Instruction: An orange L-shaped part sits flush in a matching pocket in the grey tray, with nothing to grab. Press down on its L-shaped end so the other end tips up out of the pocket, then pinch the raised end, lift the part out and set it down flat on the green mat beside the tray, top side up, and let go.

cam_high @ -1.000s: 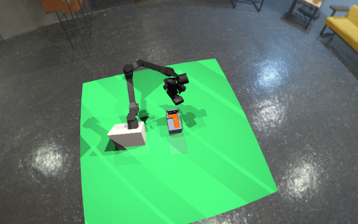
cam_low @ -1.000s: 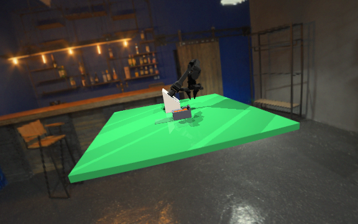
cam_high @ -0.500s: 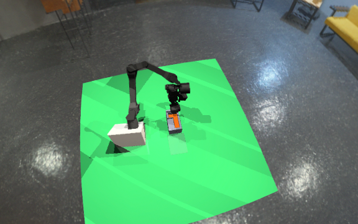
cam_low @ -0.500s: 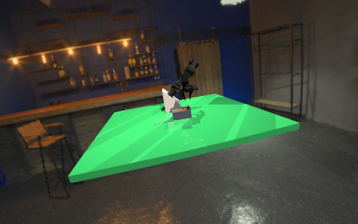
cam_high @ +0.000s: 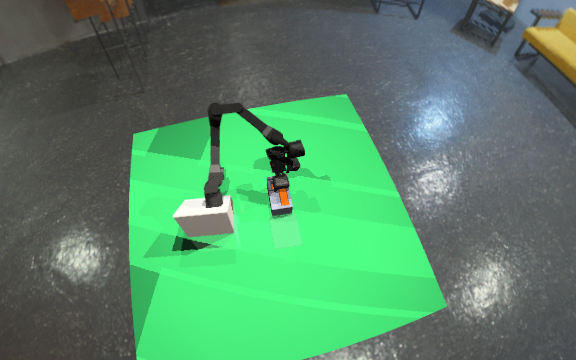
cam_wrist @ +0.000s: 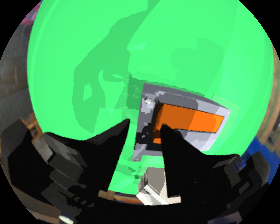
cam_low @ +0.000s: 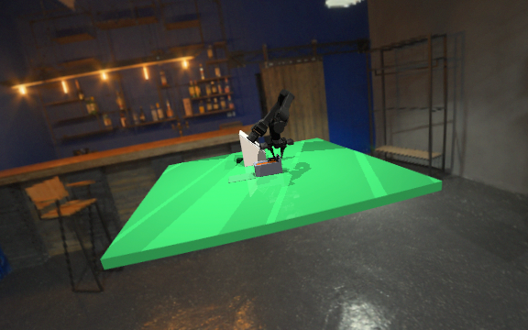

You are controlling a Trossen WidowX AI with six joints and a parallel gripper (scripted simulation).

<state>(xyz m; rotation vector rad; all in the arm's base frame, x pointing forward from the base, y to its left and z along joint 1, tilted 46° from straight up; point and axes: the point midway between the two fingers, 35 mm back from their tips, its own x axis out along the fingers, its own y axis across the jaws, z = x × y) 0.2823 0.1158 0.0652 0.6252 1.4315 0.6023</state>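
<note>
My gripper tip is 60 mm to the left of the orange L-shaped part, 20 mm above it and 10 mm past it.
</note>
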